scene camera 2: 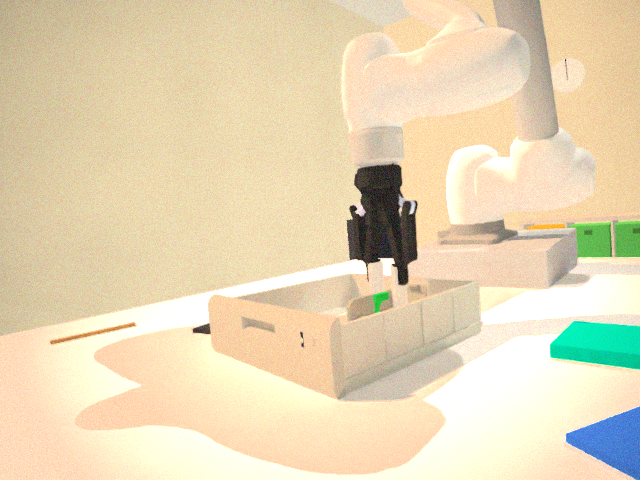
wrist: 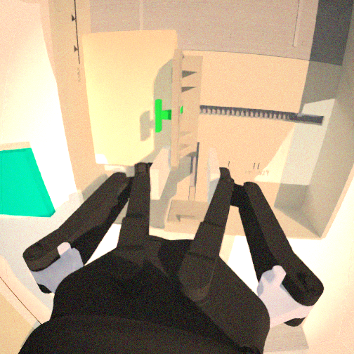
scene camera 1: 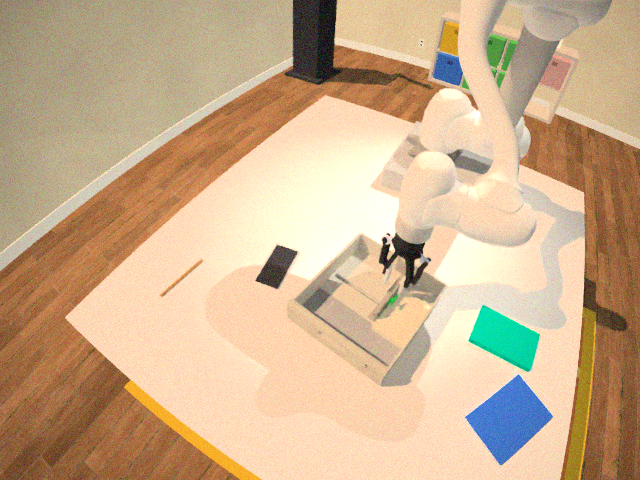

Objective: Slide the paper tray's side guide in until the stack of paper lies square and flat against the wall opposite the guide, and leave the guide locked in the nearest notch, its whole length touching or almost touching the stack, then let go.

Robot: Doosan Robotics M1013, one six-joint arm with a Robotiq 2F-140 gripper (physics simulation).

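Places are measured from the arm's base along level axes (x right, y ahead, z up), in metres.
Pixels of known places: gripper, fingertip midpoint: (scene camera 2: 389,303) (scene camera 1: 393,286); arm's base at its link origin: (scene camera 2: 478,239).
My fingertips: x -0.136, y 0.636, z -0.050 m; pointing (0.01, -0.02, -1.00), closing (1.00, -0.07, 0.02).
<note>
For each thing: its top centre in the pictures, then the offset to it from my fingertips. "spot": a spot on its surface instead.
- paper tray at its top centre: (scene camera 2: 342,285) (scene camera 1: 372,292) dx +0.029, dy +0.081, dz +0.044 m
- pale yellow paper stack at its top centre: (scene camera 1: 403,316) dx -0.068, dy +0.062, dz -0.012 m
- side guide at its top centre: (scene camera 2: 377,292) (scene camera 1: 392,297) dx -0.020, dy +0.053, dz +0.030 m
- toothed slot at a spot on its surface: (scene camera 1: 356,289) spot: dx +0.091, dy +0.041, dz -0.045 m
- teal block at its top centre: (scene camera 1: 506,336) dx -0.361, dy -0.064, dz -0.033 m
- blue sheet at its top centre: (scene camera 1: 511,416) dx -0.455, dy +0.150, dz -0.043 m
- black slab at its top centre: (scene camera 1: 277,265) dx +0.332, dy +0.110, dz -0.043 m
- thin wooden stick at its top centre: (scene camera 2: 94,331) (scene camera 1: 181,277) dx +0.539, dy +0.323, dz -0.044 m
The paper tray (scene camera 1: 336,335) (scene camera 2: 279,338) (wrist: 327,170) stands on the table. The pale yellow paper stack (scene camera 1: 408,320) (wrist: 122,90) lies flat along the left wall in the wrist view; a small gap there cannot be ruled out. The side guide (scene camera 1: 382,311) (scene camera 2: 360,307) (wrist: 176,90) stands upright along the stack's other edge, touching or nearly touching it. Its green tab (scene camera 1: 392,300) (scene camera 2: 381,299) (wrist: 159,116) points over the stack. My gripper (scene camera 1: 394,279) (scene camera 2: 387,287) (wrist: 188,158) is partly open, its fingertips on either side of the guide's near end, gripping nothing. Notch engagement is hidden.
A toothed slot (scene camera 1: 356,289) (wrist: 260,114) runs across the tray floor. A teal block (scene camera 1: 504,338) (scene camera 2: 594,343) (wrist: 22,182) and a blue sheet (scene camera 1: 509,418) (scene camera 2: 615,439) lie beside the tray. A black slab (scene camera 1: 277,266) and a thin wooden stick (scene camera 1: 180,277) (scene camera 2: 93,333) lie on the other side.
</note>
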